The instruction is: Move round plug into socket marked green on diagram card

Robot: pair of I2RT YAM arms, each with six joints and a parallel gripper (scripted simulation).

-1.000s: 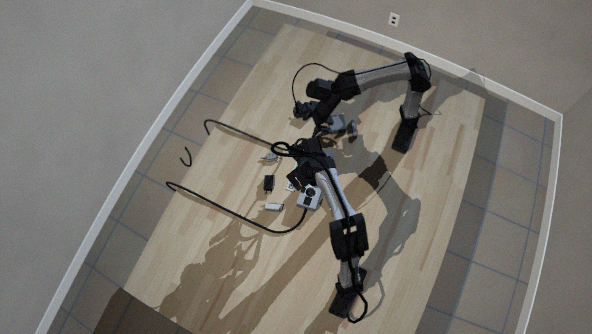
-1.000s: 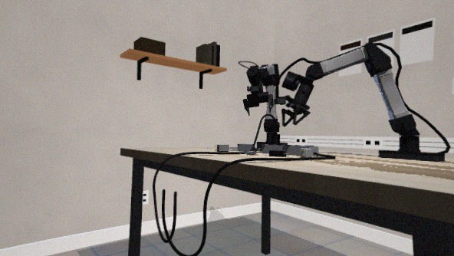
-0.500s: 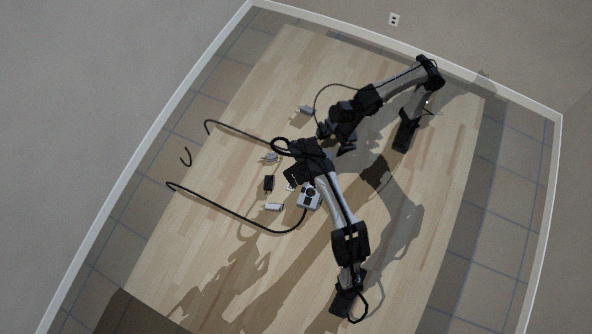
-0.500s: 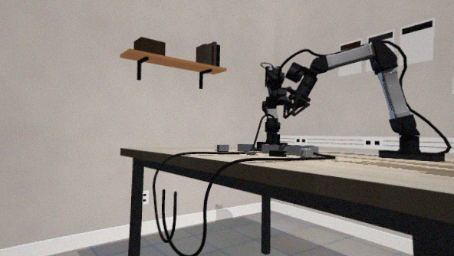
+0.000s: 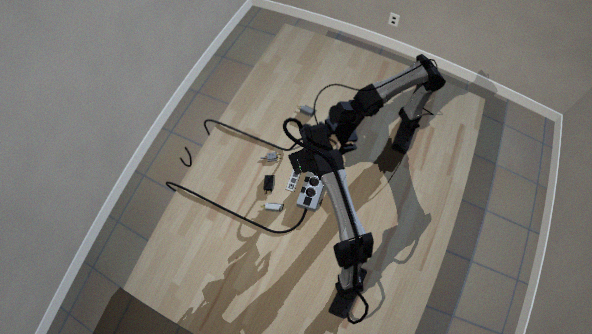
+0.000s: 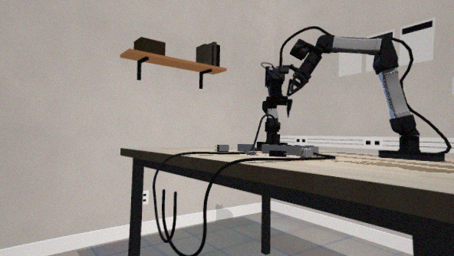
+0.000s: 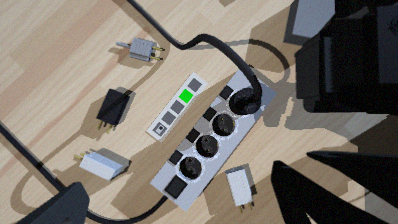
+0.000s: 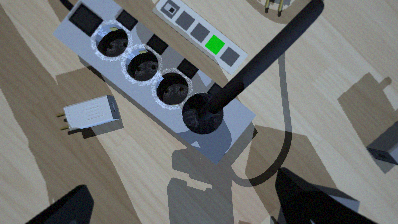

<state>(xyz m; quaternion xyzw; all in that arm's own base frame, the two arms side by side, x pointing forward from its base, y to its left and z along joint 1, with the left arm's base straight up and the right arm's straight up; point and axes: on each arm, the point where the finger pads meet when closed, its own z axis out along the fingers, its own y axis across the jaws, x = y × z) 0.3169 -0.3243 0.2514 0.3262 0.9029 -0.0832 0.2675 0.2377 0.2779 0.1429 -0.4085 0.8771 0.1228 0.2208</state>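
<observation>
Now: right hand 120 mm above the black round plug, 30 mm short of it and 20 mm to the right of it. The rest, counted from my right hand: grey plug 230 mm ahead, 170 mm below, 60 mm to the left; then black adapter 190 mm to the left, 190 mm ahead, 170 mm below; then diagram card 180 mm below, 110 mm ahead, 100 mm to the left.
</observation>
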